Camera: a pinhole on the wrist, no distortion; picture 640 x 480 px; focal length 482.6 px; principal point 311.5 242.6 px. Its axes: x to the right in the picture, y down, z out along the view. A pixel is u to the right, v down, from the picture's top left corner.
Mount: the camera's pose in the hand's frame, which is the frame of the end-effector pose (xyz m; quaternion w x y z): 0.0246 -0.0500 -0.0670 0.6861 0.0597 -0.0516 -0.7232
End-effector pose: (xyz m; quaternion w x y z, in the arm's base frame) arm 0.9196 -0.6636 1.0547 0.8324 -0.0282 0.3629 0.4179
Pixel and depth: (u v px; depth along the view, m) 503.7 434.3 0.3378
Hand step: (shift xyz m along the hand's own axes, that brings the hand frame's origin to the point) 0.0969 -0.1939 0.2855
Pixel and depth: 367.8 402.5 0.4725
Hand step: 0.1019 -0.1168 0.4233
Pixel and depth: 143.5 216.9 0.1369
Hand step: -0.0017 -0.0030 0.0678
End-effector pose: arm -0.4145 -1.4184 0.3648 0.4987 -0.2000 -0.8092 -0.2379
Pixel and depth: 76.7 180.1 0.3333
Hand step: -0.0620 0.1118 0.2579
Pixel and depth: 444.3 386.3 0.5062
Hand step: 0.0865 -0.2008 0.4543
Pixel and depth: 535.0 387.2 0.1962
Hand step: 0.0471 -0.1453 0.1345
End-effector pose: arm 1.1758 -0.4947 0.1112 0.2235 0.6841 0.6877 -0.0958
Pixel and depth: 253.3 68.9 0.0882
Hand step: -0.0200 -0.0383 0.0153
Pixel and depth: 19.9 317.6 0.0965
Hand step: 0.0272 0.0067 0.0316
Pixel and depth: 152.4 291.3 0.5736
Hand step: 0.0013 0.1316 0.5115
